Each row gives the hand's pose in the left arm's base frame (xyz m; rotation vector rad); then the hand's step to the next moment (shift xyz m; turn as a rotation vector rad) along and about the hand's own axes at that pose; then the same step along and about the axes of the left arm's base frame.
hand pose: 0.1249 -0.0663 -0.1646 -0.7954 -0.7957 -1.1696
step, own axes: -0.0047 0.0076 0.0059 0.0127 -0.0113 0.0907
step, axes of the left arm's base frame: 0.0058 0.0088 -0.0020 -0.0191 0.0699 0.0571
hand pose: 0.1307 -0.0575 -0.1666 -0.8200 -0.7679 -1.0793
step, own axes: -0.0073 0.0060 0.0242 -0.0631 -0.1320 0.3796
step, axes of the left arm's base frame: 0.0004 0.0256 0.0044 -0.1938 0.3219 0.1559
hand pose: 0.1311 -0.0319 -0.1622 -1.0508 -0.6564 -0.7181
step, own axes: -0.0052 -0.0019 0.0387 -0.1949 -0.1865 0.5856
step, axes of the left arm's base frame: -0.0099 0.0363 0.0107 -0.3442 0.5223 0.1562
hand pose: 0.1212 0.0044 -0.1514 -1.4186 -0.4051 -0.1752
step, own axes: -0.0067 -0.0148 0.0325 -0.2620 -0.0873 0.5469
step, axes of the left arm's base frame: -0.0169 0.0288 0.0143 -0.3641 0.4914 0.0358
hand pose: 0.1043 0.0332 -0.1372 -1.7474 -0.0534 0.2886
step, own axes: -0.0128 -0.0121 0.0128 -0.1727 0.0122 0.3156
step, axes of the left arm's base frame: -0.0137 0.0122 0.0117 -0.2387 0.2670 -0.0367
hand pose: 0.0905 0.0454 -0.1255 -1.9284 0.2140 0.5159
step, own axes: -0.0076 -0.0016 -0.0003 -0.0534 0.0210 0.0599
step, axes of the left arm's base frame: -0.0061 -0.0003 0.0048 -0.0707 0.0413 -0.0133
